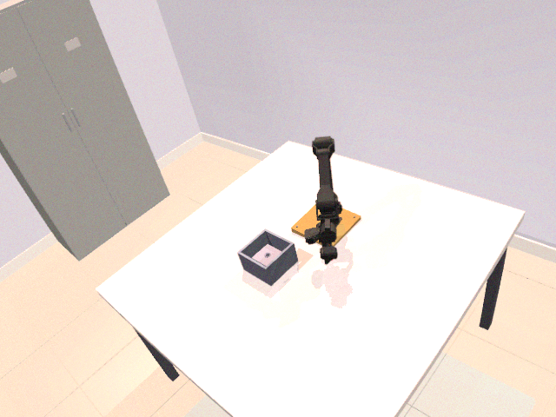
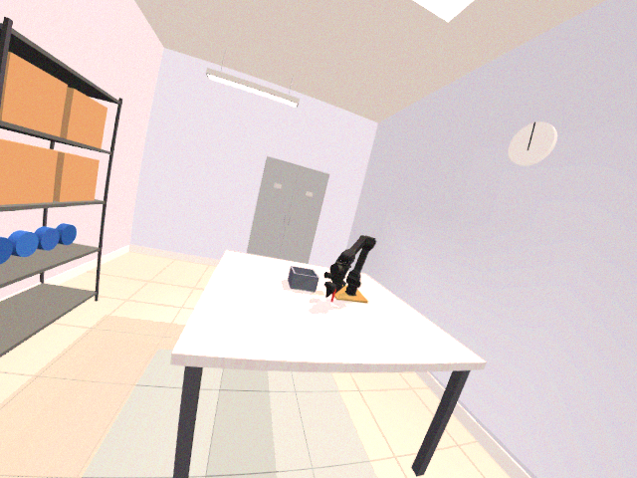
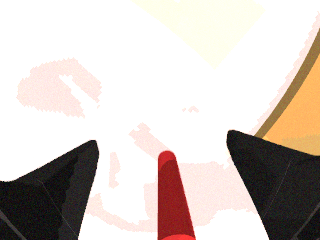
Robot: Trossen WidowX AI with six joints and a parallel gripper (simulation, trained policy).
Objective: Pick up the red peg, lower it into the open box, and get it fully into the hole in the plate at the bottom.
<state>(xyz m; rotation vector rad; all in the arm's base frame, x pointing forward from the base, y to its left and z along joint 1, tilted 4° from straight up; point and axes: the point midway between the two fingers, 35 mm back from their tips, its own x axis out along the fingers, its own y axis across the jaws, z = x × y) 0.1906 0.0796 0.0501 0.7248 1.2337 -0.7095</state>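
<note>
Right now the plate is 19 cm to the right of my gripper tip, 11 cm ahead of it and 2 cm above it. From my gripper tip the other things lie so: red peg (2 cm to the left, 2 cm above, 1 cm behind); grey box (19 cm to the right, 11 cm ahead).
</note>
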